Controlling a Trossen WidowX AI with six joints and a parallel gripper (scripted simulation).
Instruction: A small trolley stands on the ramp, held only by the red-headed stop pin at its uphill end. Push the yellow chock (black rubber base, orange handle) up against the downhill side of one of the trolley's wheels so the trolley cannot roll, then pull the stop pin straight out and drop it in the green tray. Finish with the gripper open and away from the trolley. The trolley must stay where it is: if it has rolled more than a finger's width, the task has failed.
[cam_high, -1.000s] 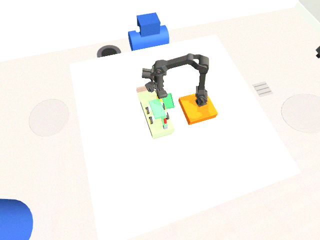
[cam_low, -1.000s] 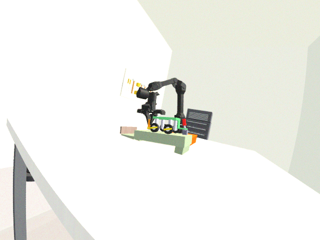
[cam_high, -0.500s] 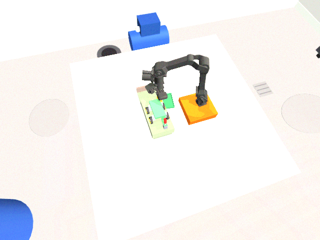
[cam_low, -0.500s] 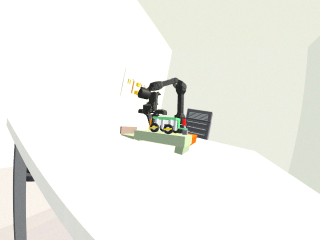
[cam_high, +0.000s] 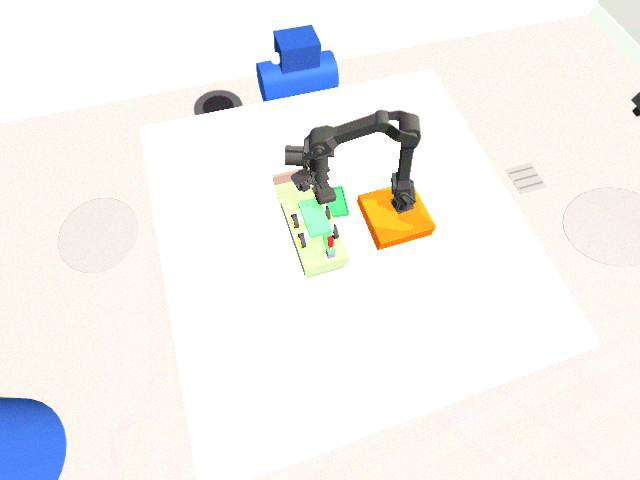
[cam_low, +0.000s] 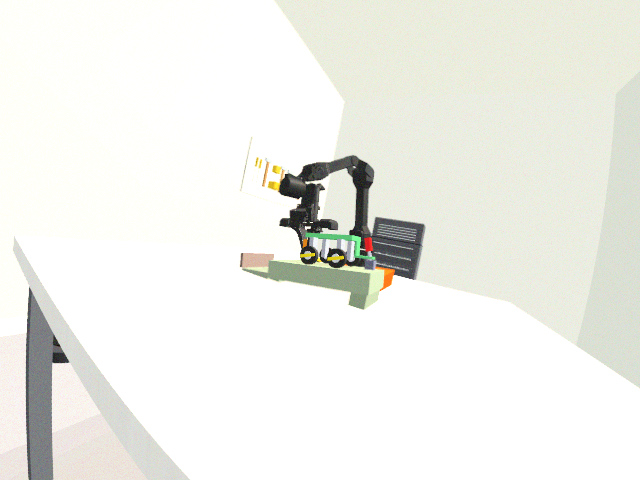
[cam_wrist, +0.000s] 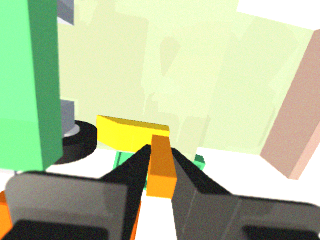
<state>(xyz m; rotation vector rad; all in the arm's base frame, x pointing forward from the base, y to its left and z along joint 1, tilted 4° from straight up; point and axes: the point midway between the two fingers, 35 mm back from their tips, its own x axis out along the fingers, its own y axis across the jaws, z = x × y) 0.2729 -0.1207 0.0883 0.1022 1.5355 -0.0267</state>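
My gripper tip is 20 mm to the right of the yellow chock and 10 mm above it. The rest, counted from my gripper tip: trolley 110 mm to the left, 60 mm ahead, 20 mm above; then green tray 100 mm below, 70 mm behind, 10 mm to the left; then pale green ramp 100 mm to the left, 60 mm ahead, 40 mm below.
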